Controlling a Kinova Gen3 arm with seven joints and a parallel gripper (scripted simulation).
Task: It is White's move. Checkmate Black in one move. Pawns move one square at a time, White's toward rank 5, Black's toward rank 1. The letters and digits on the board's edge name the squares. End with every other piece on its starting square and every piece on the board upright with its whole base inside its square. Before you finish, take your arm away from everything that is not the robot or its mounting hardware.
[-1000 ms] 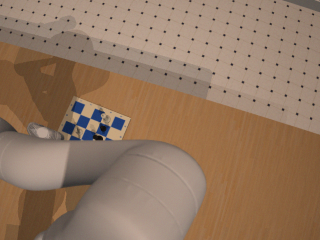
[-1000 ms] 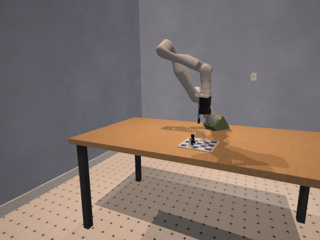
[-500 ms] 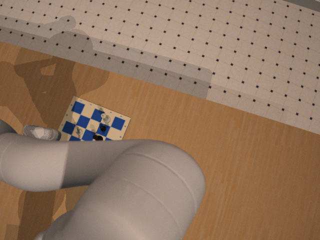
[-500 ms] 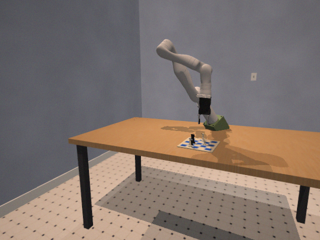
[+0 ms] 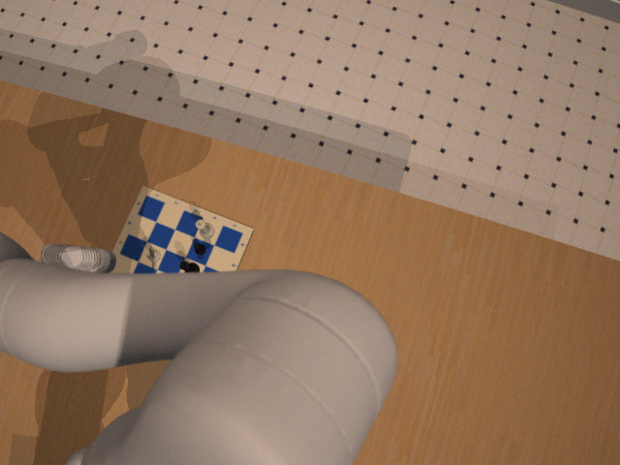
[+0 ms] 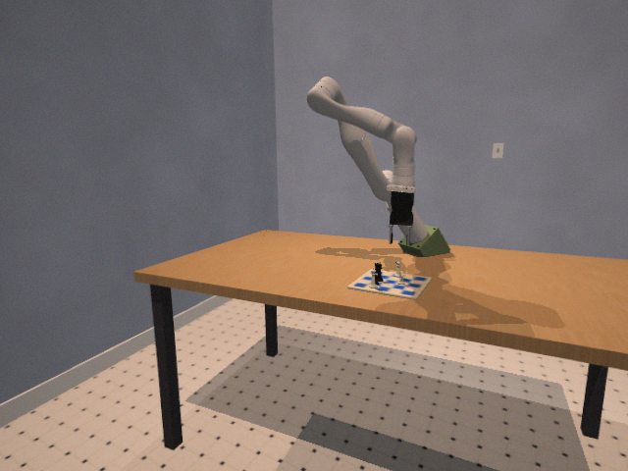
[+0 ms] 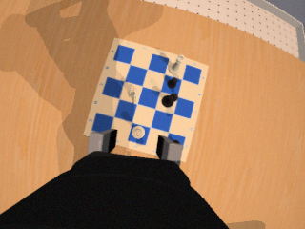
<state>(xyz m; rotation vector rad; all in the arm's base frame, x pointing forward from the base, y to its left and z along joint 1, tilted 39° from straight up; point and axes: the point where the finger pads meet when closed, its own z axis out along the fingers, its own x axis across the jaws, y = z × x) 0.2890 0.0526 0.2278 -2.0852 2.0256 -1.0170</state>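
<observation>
Right now the blue-and-cream chessboard is 13 cm below my hand, 7 cm ahead of it and 2 cm to the right of it.
</observation>
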